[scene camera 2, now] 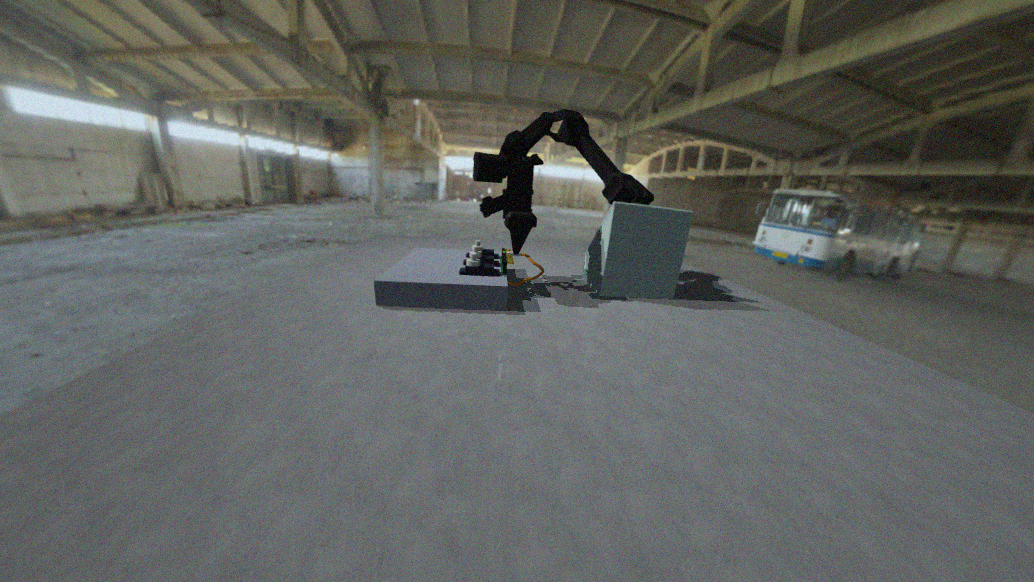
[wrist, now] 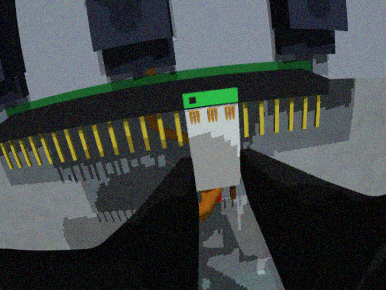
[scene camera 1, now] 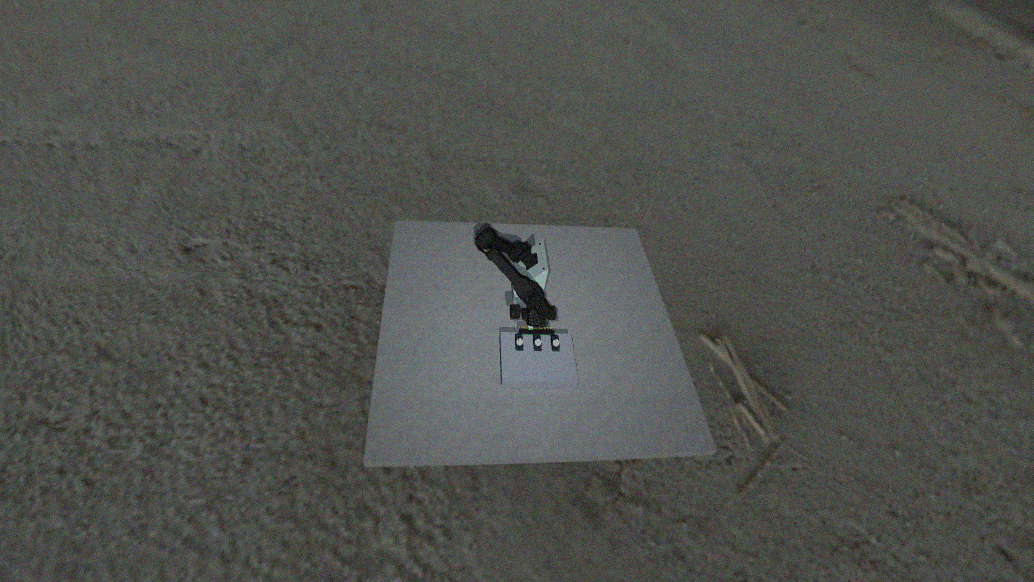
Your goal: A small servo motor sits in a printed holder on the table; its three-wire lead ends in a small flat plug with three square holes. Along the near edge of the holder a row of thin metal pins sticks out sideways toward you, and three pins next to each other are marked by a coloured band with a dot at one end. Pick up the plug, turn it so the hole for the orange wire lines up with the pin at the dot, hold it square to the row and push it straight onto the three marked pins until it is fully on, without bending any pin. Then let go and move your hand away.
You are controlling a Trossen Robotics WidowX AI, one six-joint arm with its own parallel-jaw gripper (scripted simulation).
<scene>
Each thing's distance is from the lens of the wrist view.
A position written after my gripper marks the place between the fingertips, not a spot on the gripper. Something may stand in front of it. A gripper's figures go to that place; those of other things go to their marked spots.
my gripper (wrist: 216, 163): 0.10 m
bright green band (wrist: 219, 96): 0.09 m
</scene>
